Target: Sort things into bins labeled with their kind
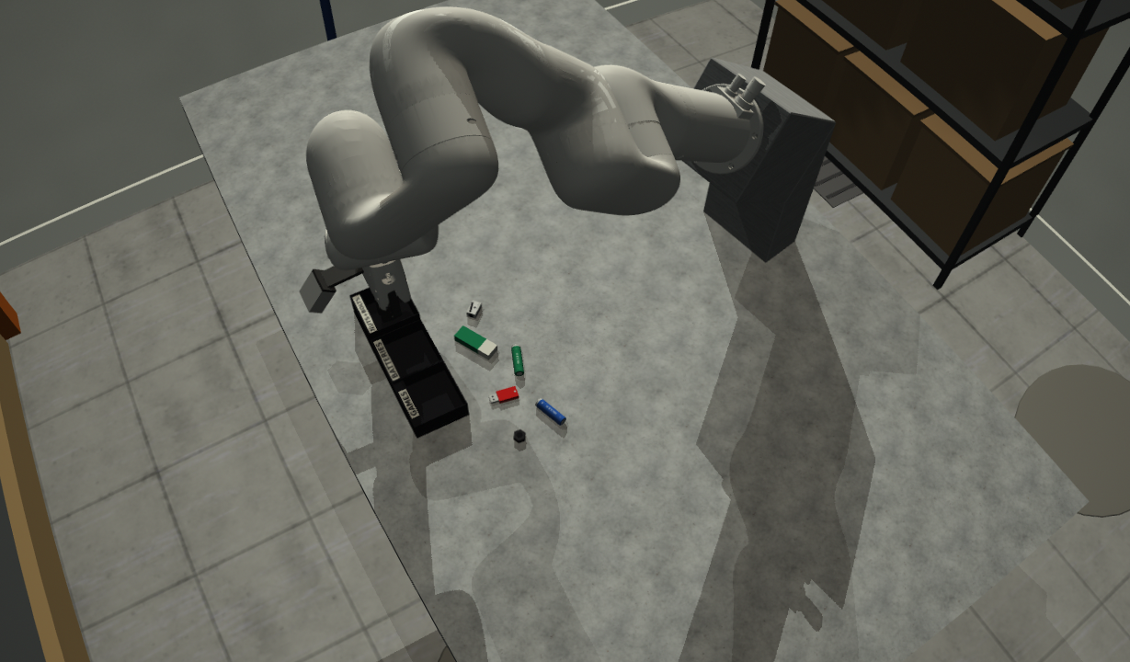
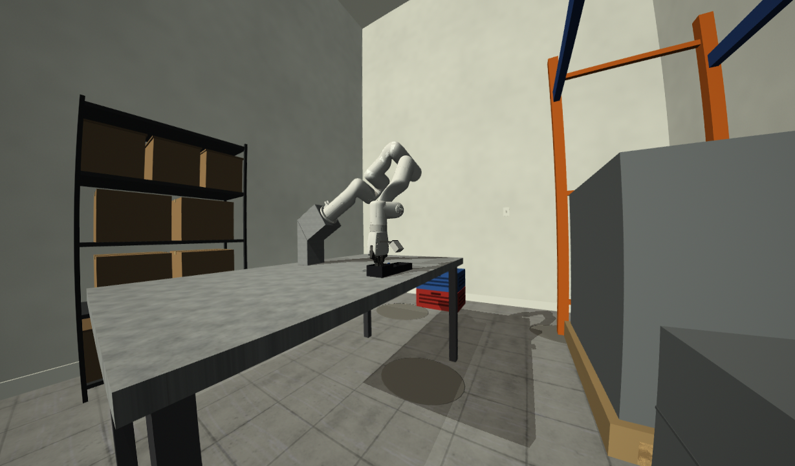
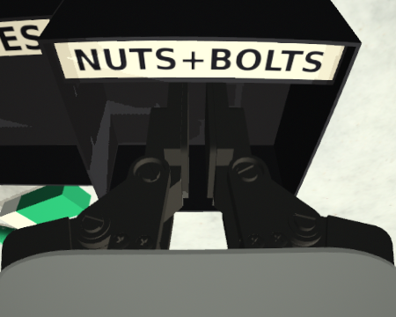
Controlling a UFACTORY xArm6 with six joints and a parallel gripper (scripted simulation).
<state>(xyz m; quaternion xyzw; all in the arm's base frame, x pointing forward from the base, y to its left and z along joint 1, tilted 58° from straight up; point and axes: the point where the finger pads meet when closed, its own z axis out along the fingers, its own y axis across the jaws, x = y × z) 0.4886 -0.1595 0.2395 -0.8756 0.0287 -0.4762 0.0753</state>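
The black three-compartment bin lies 80 mm to the left of my hand and 10 mm below it. From my hand the other things lie so: grey metal piece: 120 mm behind, 40 mm to the left, 30 mm below; white cartridge: 110 mm to the left, 100 mm behind, 30 mm below; green battery: 160 mm to the left, 150 mm behind, 30 mm below.
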